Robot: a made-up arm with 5 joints.
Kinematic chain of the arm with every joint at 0, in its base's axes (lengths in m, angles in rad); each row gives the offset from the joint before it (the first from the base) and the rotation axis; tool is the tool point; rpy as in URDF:
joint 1: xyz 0.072 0 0.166 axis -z
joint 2: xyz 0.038 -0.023 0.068 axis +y
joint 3: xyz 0.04 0 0.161 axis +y
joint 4: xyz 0.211 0 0.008 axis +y
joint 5: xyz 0.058 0.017 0 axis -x
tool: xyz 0 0 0 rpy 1.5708 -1.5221 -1.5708
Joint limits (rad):
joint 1: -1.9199..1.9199
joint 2: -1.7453..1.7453
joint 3: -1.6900..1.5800
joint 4: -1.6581..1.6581
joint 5: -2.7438..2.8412
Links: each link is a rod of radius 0.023 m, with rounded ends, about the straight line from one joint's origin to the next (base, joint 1, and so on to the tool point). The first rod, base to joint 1, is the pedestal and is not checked.
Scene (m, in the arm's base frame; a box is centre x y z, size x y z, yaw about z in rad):
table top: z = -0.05
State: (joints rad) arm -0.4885 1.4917 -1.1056 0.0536 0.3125
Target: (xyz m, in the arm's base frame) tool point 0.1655 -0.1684 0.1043
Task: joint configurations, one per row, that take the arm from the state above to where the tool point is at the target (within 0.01 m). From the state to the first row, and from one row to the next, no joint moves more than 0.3 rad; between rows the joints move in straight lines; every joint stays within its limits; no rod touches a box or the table.
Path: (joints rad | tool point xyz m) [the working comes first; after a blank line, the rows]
Joints at the target: 1.0328 0.5654 0.7016 0.9792 0.3125
Straight joint move there: clear.

1: -0.2712 1.3594 -0.8474 0.1858 0.3125 | 0.4938 0.1110 0.0950
2: -0.0538 1.2271 -0.5893 0.3181 0.3125 | 0.4825 0.0161 0.0840
3: 0.1635 1.0947 -0.3311 0.4503 0.3125 | 0.4436 -0.0674 0.0778
4: 0.3808 0.9624 -0.0729 0.5825 0.3125 | 0.3834 -0.1311 0.0766
5: 0.5981 0.8301 0.1852 0.7148 0.3125 | 0.3105 -0.1698 0.0808
6: 0.8155 0.6978 0.4434 0.8470 0.3125 | 0.2347 -0.1816 0.0902
7: 1.0328 0.5654 0.7016 0.9792 0.3125 | 0.1655 -0.1684 0.1043

